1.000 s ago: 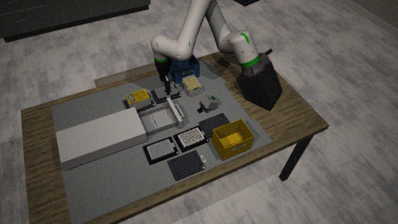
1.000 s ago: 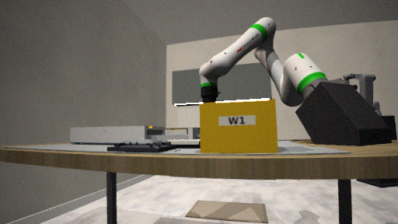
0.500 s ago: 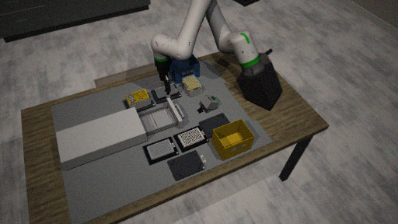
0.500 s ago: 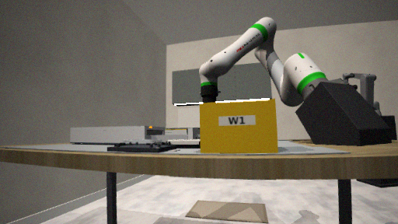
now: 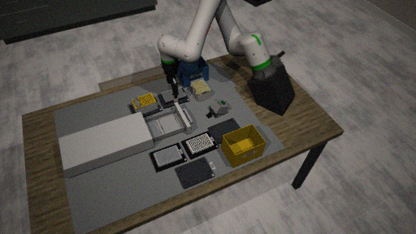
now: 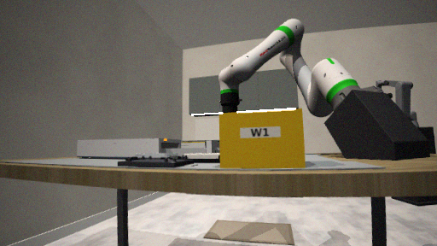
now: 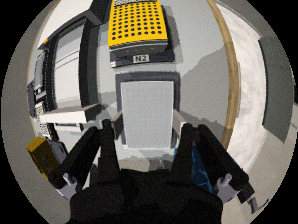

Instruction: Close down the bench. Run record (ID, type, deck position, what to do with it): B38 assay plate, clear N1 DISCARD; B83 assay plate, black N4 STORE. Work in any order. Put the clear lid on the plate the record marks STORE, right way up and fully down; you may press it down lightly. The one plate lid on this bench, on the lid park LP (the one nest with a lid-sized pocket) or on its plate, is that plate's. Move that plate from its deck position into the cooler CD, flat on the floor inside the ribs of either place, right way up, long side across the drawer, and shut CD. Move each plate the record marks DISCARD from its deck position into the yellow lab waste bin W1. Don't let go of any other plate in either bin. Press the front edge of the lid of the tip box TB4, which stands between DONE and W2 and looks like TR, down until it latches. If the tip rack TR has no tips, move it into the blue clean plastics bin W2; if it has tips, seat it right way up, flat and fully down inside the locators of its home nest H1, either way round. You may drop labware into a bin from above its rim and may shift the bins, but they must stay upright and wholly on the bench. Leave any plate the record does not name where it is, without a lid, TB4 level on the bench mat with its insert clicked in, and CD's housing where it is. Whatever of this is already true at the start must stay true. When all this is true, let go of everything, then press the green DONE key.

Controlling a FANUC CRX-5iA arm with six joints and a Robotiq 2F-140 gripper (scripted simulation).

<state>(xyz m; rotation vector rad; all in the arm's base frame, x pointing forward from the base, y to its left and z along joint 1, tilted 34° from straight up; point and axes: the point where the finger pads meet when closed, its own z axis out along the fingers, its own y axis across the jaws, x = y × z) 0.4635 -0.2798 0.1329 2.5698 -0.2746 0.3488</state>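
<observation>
My hand is 170 mm short of the cooler drawer, 160 mm to the right of it and 20 mm above it. Also, from my hand: clear lid (10 mm below); then yellow tip rack TR (170 mm ahead, 40 mm to the right, 10 mm above); then black plate (20 mm below).
</observation>
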